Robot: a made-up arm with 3 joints. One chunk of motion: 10 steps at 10 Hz.
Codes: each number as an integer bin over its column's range. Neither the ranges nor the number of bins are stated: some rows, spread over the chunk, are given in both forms.
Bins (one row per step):
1: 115 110 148 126 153 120
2: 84 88 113 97 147 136
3: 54 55 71 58 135 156
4: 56 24 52 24 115 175
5: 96 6 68 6 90 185
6: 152 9 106 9 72 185
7: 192 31 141 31 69 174
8: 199 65 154 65 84 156
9: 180 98 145 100 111 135
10: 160 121 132 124 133 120
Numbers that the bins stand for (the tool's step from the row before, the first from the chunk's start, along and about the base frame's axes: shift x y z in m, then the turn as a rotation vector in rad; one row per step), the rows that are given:
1: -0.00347 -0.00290 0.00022 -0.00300 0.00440 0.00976
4: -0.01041 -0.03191 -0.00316 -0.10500 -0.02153 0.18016
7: 0.00559 -0.02955 -0.00002 -0.09800 -0.05292 0.17706
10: 0.00182 0.00081 -0.00034 -0.00500 -0.00925 0.00976
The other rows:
2: -0.00712 -0.01032 -0.00101 -0.03200 0.00031 0.05933
3: -0.01065 -0.02145 -0.00249 -0.07100 -0.00788 0.12129
5: -0.00571 -0.03798 -0.00260 -0.12300 -0.03859 0.21114
6: 0.00088 -0.03696 -0.00126 -0.12000 -0.05087 0.21114
8: 0.00641 -0.01808 0.00044 -0.06400 -0.04268 0.12129
9: 0.00418 -0.00695 0.00012 -0.02900 -0.02426 0.05624

